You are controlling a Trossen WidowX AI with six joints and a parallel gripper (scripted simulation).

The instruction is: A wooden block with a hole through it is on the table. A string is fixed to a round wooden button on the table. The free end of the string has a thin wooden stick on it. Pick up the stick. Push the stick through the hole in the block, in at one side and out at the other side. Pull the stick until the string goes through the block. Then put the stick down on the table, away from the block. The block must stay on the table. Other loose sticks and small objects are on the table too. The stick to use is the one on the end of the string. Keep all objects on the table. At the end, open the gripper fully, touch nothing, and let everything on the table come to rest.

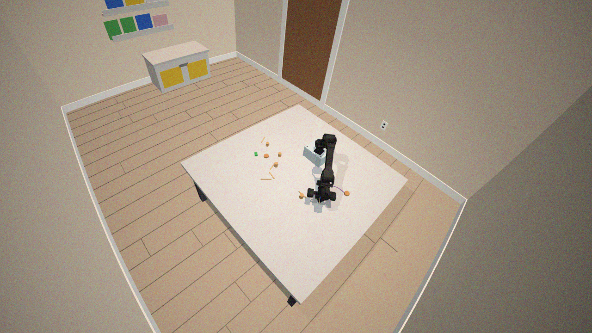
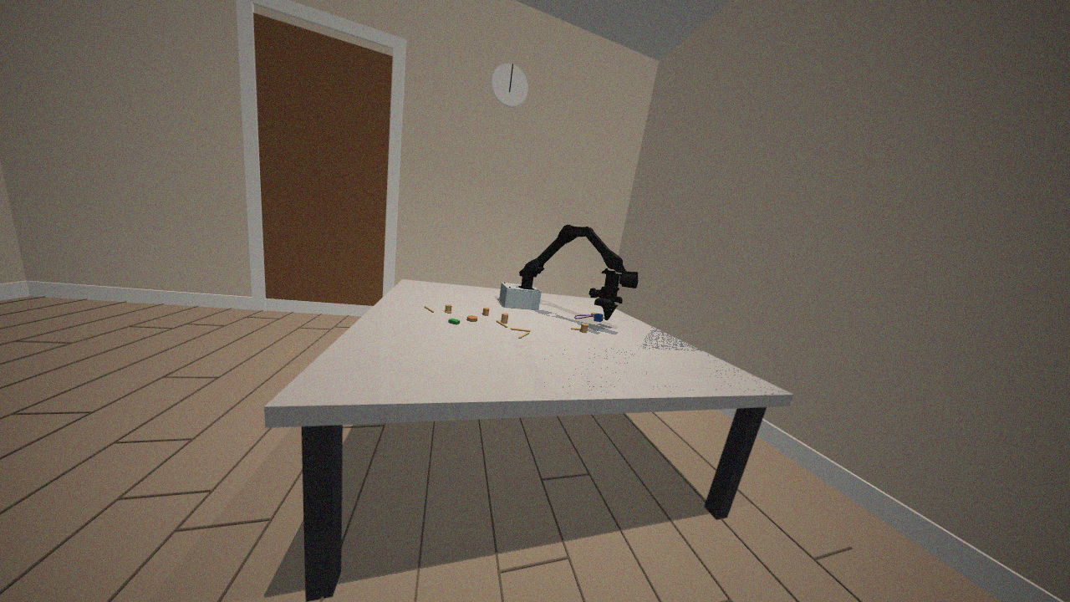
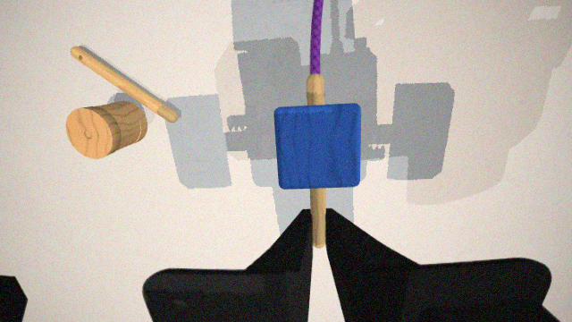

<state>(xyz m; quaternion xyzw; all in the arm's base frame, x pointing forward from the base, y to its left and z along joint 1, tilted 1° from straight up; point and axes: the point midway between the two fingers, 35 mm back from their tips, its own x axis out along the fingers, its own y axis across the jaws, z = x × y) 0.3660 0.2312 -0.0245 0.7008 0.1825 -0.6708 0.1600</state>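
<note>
The purple string is 60 mm behind my gripper tip and 30 mm to the right of it. The rest, counted from my gripper tip: thin wooden stick: 40 mm behind, 20 mm to the right; blue wooden block: 30 mm behind, 20 mm to the right; short round wooden block: 130 mm to the right, 30 mm below, 20 mm ahead.
</note>
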